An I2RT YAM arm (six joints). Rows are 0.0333 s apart.
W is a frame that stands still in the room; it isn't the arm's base.
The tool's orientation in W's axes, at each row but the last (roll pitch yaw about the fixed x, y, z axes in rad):
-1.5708 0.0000 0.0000
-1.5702 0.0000 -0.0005
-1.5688 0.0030 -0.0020
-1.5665 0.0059 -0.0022
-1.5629 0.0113 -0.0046
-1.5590 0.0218 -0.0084
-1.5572 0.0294 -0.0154
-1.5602 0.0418 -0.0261
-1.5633 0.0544 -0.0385
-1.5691 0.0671 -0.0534
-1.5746 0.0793 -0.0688
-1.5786 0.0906 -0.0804
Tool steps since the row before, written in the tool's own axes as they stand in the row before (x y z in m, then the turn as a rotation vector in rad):
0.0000 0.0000 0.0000 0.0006 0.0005 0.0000
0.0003 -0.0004 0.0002 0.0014 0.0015 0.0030
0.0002 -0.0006 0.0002 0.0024 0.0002 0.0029
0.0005 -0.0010 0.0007 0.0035 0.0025 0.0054
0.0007 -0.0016 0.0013 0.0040 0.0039 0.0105
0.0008 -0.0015 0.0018 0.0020 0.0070 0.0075
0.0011 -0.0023 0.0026 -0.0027 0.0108 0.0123
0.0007 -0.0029 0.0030 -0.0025 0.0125 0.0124
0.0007 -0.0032 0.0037 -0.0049 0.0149 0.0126
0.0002 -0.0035 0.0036 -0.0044 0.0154 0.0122
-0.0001 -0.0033 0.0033 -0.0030 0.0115 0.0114
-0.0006 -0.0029 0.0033 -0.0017 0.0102 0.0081
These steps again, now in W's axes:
0.0000 0.0000 0.0000 0.0006 0.0000 -0.0005
0.0003 0.0002 0.0004 0.0014 0.0030 -0.0015
0.0002 0.0002 0.0006 0.0024 0.0029 -0.0002
0.0005 0.0007 0.0010 0.0035 0.0054 -0.0025
0.0007 0.0013 0.0016 0.0040 0.0105 -0.0039
0.0008 0.0018 0.0015 0.0019 0.0076 -0.0070
0.0012 0.0026 0.0023 -0.0028 0.0125 -0.0105
0.0009 0.0029 0.0029 -0.0027 0.0126 -0.0123
0.0010 0.0036 0.0032 -0.0052 0.0129 -0.0145
0.0006 0.0036 0.0035 -0.0048 0.0125 -0.0150
0.0004 0.0033 0.0033 -0.0031 0.0116 -0.0113
-0.0001 0.0033 0.0029 -0.0020 0.0082 -0.0101

